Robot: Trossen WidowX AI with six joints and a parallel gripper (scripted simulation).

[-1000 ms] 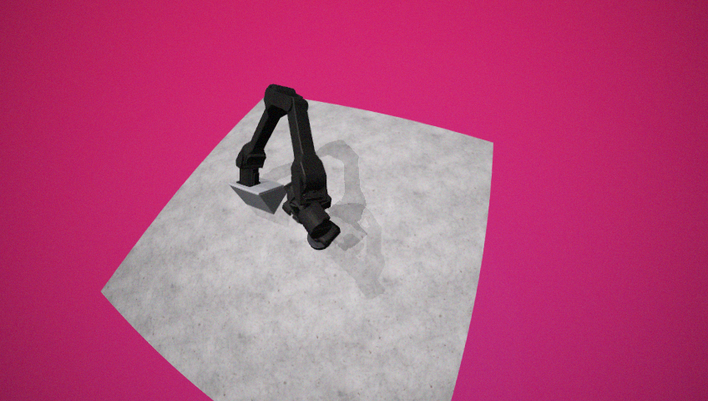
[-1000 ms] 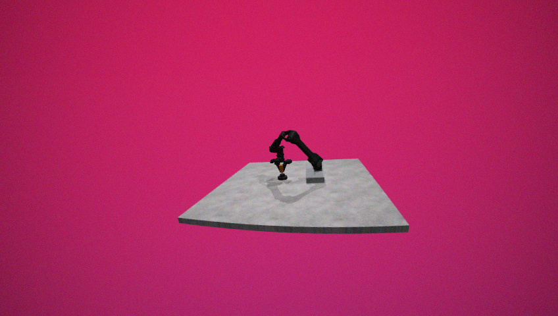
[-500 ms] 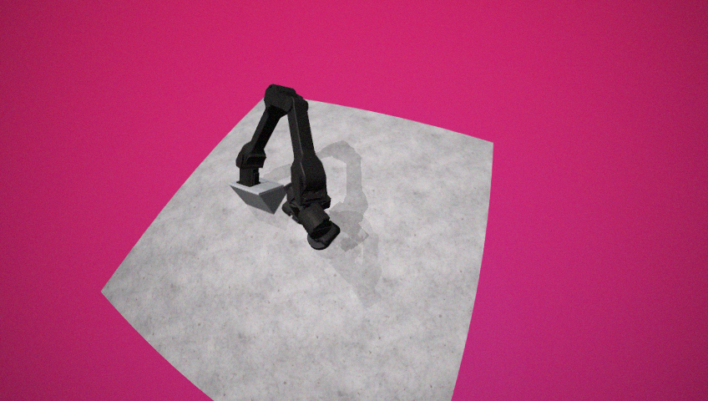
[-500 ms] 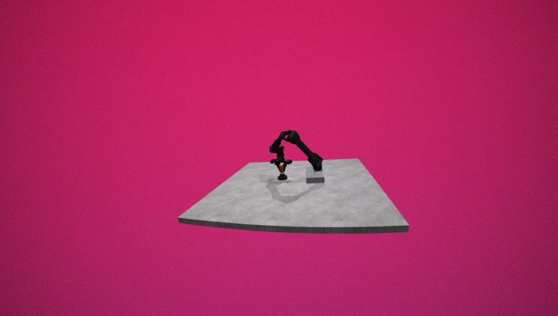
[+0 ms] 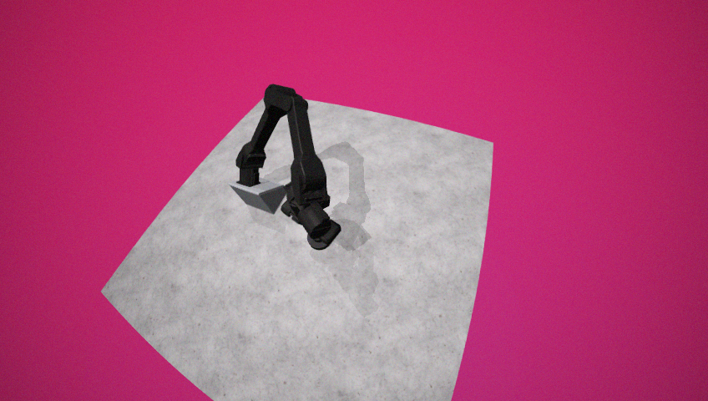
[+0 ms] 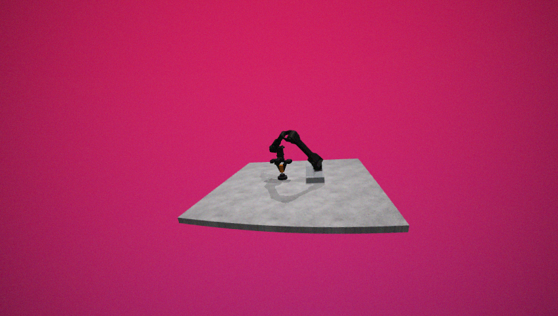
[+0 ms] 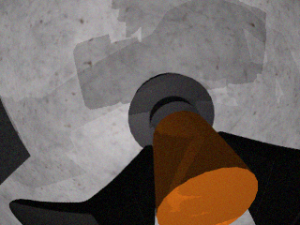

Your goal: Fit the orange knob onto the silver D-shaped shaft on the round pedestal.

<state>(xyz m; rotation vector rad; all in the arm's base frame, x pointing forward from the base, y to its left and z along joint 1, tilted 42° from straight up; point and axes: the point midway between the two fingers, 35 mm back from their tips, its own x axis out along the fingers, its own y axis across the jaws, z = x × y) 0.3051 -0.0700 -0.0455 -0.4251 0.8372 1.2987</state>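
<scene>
Now: gripper tip 30 mm below the orange knob. Also, from my gripper tip: round dark pedestal (40 mm below).
</scene>
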